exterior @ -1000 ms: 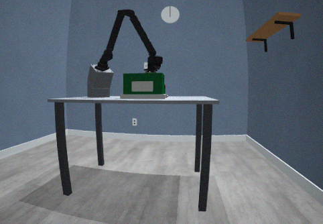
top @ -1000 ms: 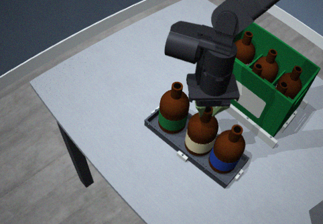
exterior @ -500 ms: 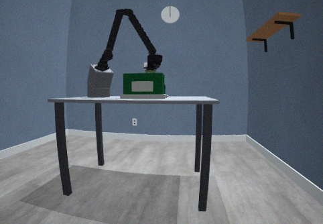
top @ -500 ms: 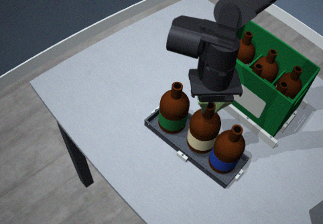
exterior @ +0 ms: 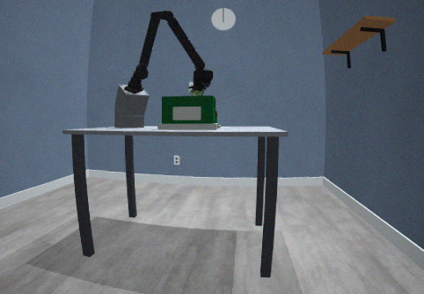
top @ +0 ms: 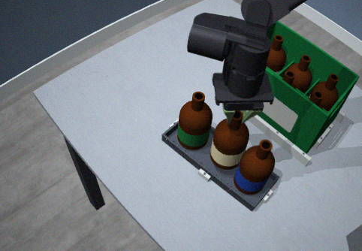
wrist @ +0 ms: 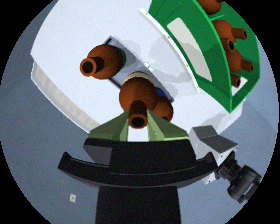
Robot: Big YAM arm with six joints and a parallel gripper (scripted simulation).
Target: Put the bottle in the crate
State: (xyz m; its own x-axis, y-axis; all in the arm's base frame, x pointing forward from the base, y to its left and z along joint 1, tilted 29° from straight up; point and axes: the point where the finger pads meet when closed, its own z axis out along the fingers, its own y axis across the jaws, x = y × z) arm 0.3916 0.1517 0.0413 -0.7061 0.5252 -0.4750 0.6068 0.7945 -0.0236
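The brown bottle lies 6 cm below my hand. Round my hand: grey tray: 1 cm ahead, 16 cm below; then crate: 25 cm to the right, 9 cm below.
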